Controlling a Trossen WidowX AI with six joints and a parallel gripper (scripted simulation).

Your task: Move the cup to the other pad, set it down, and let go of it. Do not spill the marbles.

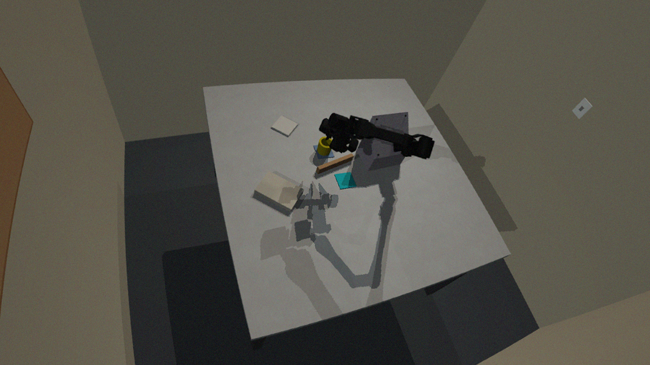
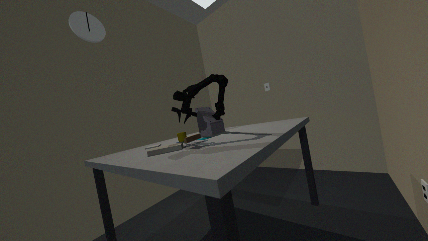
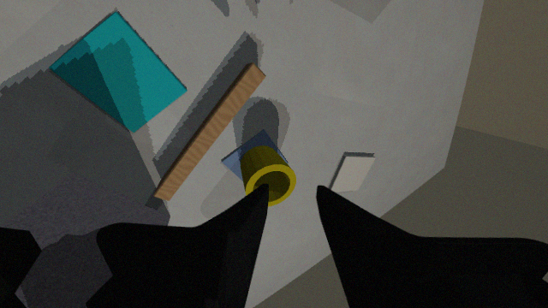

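The yellow cup is 11 cm below my gripper tip, 6 cm to the right of it and 3 cm behind it. The rest, counted from my gripper tip: wooden bar: 14 cm below, 5 cm behind, 4 cm to the left; green marble: 13 cm below, 7 cm to the right, 1 cm behind; teal pad: 15 cm below, 13 cm to the left, 7 cm behind.
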